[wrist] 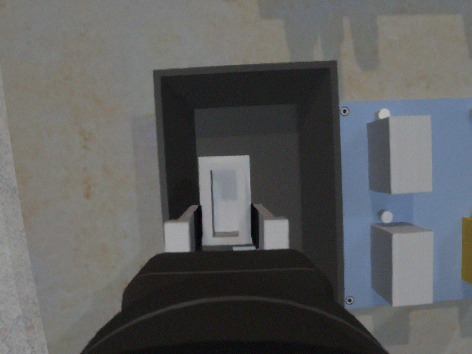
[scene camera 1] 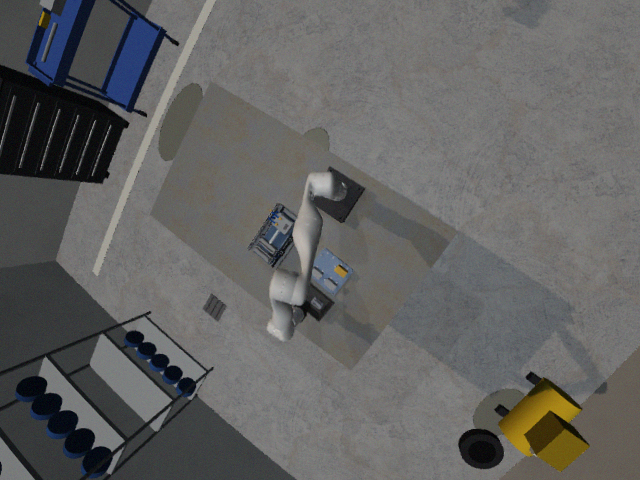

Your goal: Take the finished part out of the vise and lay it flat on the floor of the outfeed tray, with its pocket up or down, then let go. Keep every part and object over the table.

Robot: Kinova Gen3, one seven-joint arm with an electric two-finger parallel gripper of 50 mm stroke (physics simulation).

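Frame: origin at the arm's base, x up, y right, z ahead, level; metres.
Seen in the pictures: gripper, fingertip midpoint: [wrist: 226, 220].
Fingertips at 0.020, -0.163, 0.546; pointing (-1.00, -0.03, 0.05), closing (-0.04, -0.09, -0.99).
Offsets run from my fingertips to a thing's top centre, as dx, dy, dz.
The finished part [wrist: 205, 200] [scene camera 1: 317, 303] is a pale grey block with a rectangular pocket facing up toward the wrist camera. My gripper [wrist: 226, 220] is shut on its near end, one finger on each long side. The part looks level and lies within the outline of the dark outfeed tray [wrist: 341, 175] [scene camera 1: 324, 313], nearer its left wall in the wrist view. Its height above the tray floor is hard to tell. The tray's near end is hidden by the gripper body. The vise @(+0.035, +0.310, -0.174) [scene camera 1: 274, 235] stands left of the arm in the scene view, partly behind it, without the part visible in it.
A light blue plate @(-0.056, -0.018, -0.184) [wrist: 357, 210] [scene camera 1: 343, 266] sits right beside the tray. It carries grey blocks [wrist: 411, 154] [scene camera 1: 330, 282] and a yellow block @(-0.020, -0.066, -0.230) [wrist: 467, 250] [scene camera 1: 340, 270]. The arm's dark base plate [scene camera 1: 352, 198] is farther back. The tabletop's edge [wrist: 25, 200] runs left of the tray.
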